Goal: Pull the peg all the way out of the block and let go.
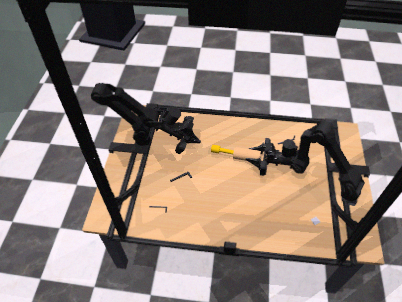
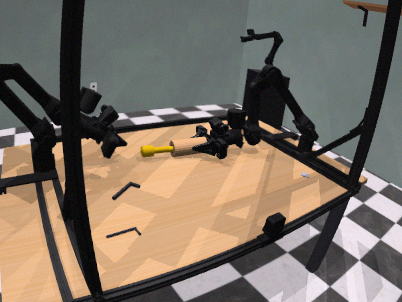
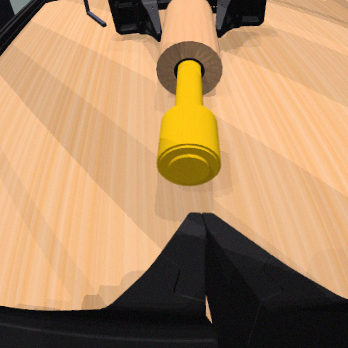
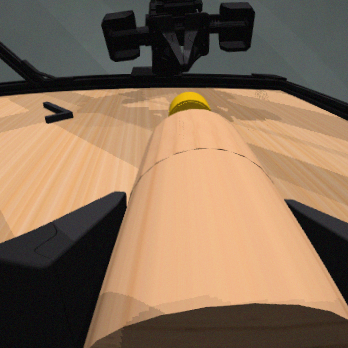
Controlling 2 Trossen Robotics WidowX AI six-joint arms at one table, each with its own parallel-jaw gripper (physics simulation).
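Frame: origin at the left arm's base, x up, y left, z back, level; centimetres.
Where they show: left gripper, fingertip midpoint: (image 1: 200, 142) (image 2: 126, 144) (image 3: 198, 223) (image 4: 183, 68); right gripper, fingertip midpoint: (image 1: 246, 154) (image 2: 188, 145) (image 3: 188, 34) (image 4: 203, 207); left arm's base at its link origin: (image 1: 142, 142) (image 2: 44, 169) (image 4: 165, 75); right arm's base at its link origin: (image 1: 349, 196) (image 2: 304, 150).
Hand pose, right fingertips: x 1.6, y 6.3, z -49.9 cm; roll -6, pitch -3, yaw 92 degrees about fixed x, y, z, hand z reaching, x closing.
Observation:
Things, the pixels of their centre, and the offset from my right fingertips.
- yellow peg at the middle of its body: (image 4: 191, 132) (image 3: 188, 102) (image 2: 159, 150) (image 1: 224, 150) dx -0.7, dy -0.5, dz +10.5 cm
- block at the middle of its body: (image 4: 202, 219) (image 3: 188, 38) (image 2: 188, 146) (image 1: 246, 154) dx -0.5, dy +0.0, dz -0.1 cm
- small pale piece at the middle of its body: (image 2: 305, 174) (image 1: 315, 220) dx -3.4, dy -23.5, dz -35.2 cm
The yellow peg (image 1: 216, 149) (image 2: 147, 151) (image 3: 189, 125) has a thick head outside the block, and its thinner shaft enters the hole in the block's end. The block (image 1: 244, 154) (image 2: 182, 147) (image 3: 167, 70) (image 4: 210, 225) is a pale wooden cylinder lying level. My left gripper (image 1: 198, 141) (image 2: 125, 144) (image 3: 198, 223) (image 4: 183, 68) is shut and empty, its fingertips together, a short way back from the peg's head. My right gripper (image 1: 251, 155) (image 2: 196, 142) (image 4: 203, 207) is shut on the block, one finger against each side. The shaft's inner end is hidden inside the block.
Two black L-shaped keys lie on the table, one (image 1: 181, 177) (image 2: 125, 191) nearer the peg and one (image 1: 159, 207) (image 2: 123, 232) nearer the front edge. A small pale piece (image 1: 315, 220) (image 2: 305, 175) lies at the front right. Black frame posts and rails surround the table.

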